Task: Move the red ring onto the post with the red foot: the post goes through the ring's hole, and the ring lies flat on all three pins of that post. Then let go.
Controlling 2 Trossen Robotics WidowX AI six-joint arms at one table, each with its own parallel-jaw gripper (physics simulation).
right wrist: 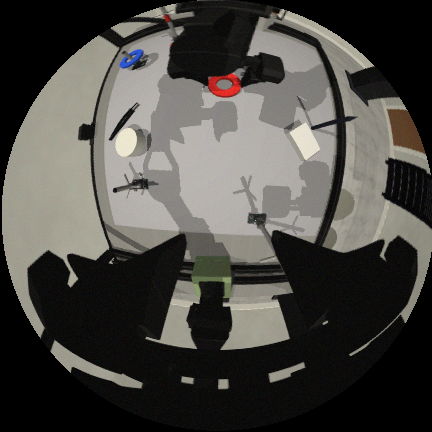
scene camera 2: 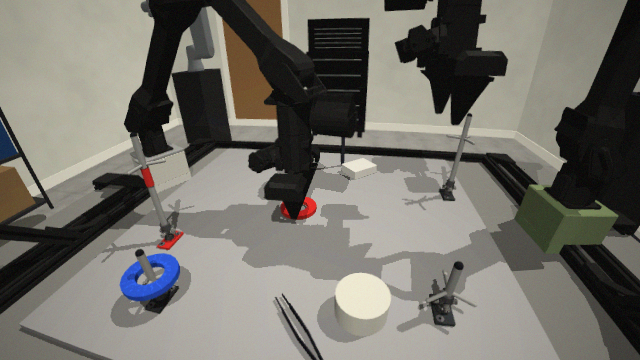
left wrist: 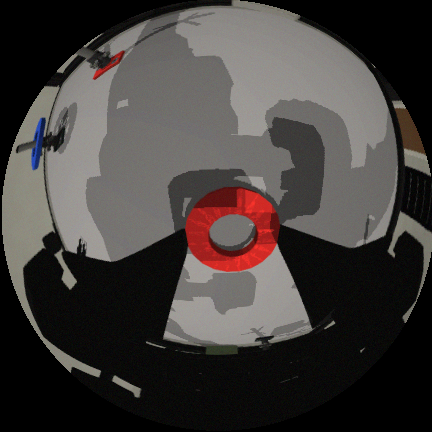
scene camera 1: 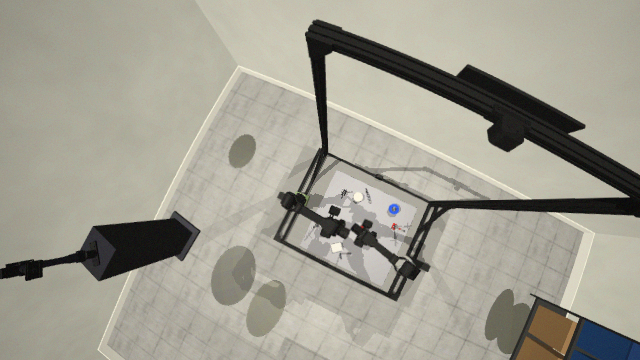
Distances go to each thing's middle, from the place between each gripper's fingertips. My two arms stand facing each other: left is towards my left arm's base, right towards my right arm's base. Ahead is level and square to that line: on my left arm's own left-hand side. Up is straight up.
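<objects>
With the white block (right wrist: 301,138) as the reference, my right hand is 150 mm short of it, 150 mm to the right of it and 180 mm above it. Counted from my right hand, the red ring (left wrist: 234,199) is 40 mm behind, 240 mm to the left and 180 mm below, whereas the cream cylinder (scene camera 2: 362,301) is 90 mm to the left, 230 mm behind and 170 mm below. The blue ring (scene camera 2: 128,284) is 290 mm behind my right hand, 350 mm to the left of it and 140 mm below it.
The red ring is right at my left hand; by its middle, it is nearer to my left hand than to my right hand. Relative to the red-footed post (scene camera 2: 165,225), my left hand is 15 cm past it, 19 cm to the right of it and 10 cm below it. The cream cylinder is 15 cm to the right of my left hand, 19 cm behind it and 2 cm above it. As for the white block, I find it 9 cm to the right of my left hand, 19 cm ahead of it and 1 cm above it, and by its middle the white block is nearer to my left hand than to my right hand.
</objects>
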